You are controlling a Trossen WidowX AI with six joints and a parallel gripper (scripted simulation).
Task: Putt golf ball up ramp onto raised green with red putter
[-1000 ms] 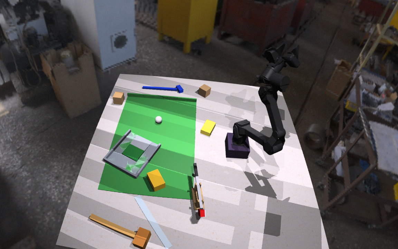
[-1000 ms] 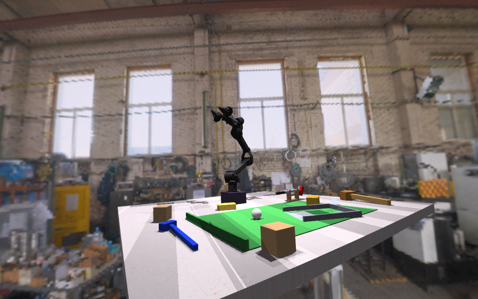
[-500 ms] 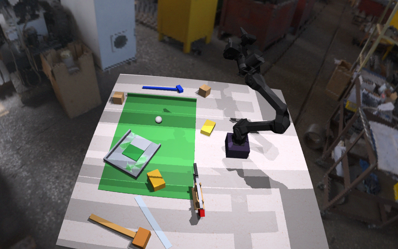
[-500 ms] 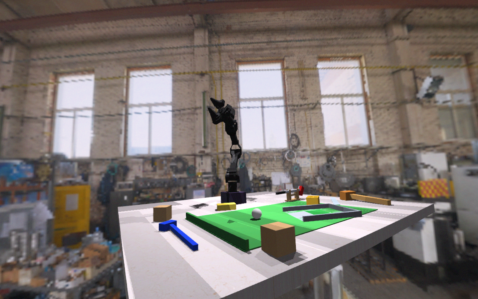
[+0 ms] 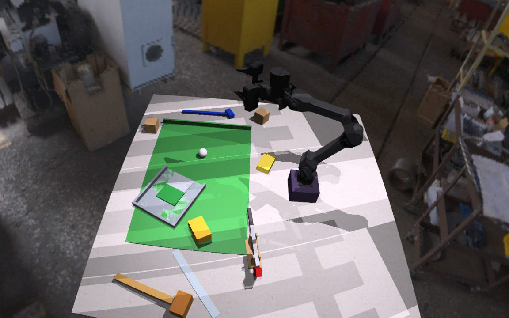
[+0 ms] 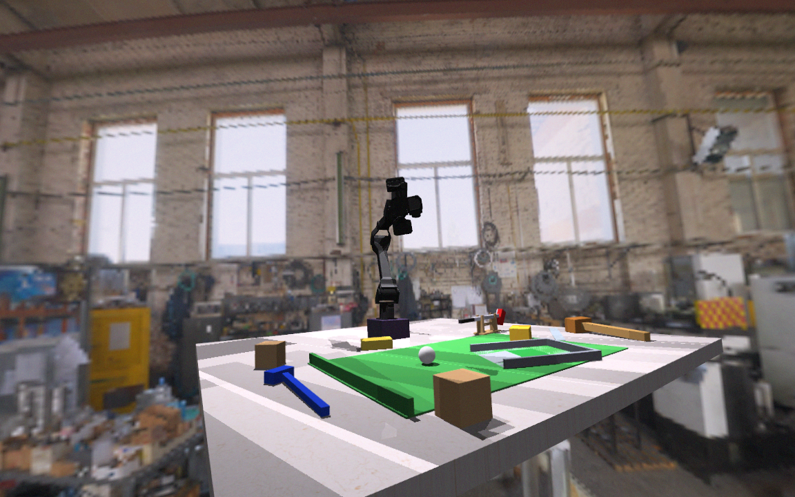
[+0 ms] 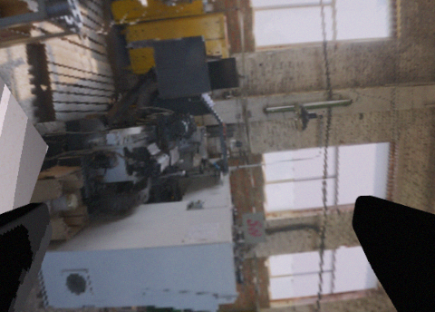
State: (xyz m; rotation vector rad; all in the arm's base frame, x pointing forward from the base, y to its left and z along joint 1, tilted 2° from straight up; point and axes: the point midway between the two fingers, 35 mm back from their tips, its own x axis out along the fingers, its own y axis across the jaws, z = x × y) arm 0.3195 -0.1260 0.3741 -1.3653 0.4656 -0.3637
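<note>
My gripper tip is 140 mm past the wooden stand, 470 mm to the right of it and 420 mm above it. Also, from my gripper tip: blue mallet: 150 mm ahead, 350 mm to the right, 440 mm below.
</note>
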